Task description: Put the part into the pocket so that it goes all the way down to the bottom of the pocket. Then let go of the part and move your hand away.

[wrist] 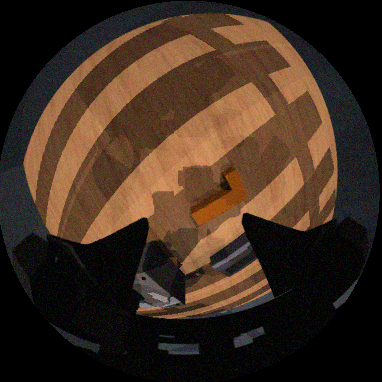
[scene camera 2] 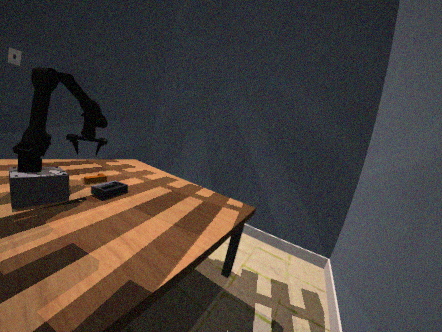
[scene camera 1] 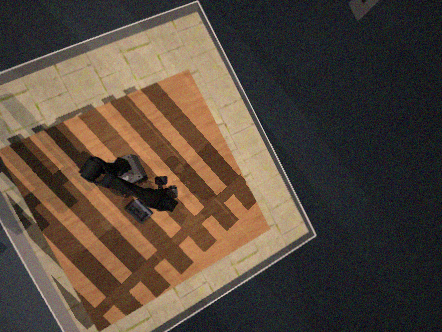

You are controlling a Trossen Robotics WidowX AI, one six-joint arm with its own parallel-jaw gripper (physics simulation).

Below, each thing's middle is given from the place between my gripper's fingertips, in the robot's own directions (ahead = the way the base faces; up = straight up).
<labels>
The orange L-shaped part (wrist: 234,192) is 4 cm ahead of my hand, 4 cm to the right of it and 12 cm below it. From my hand the other things lie so: pocket block (wrist: 239,253) 5 cm ahead, 23 cm to the right, 12 cm below.
</labels>
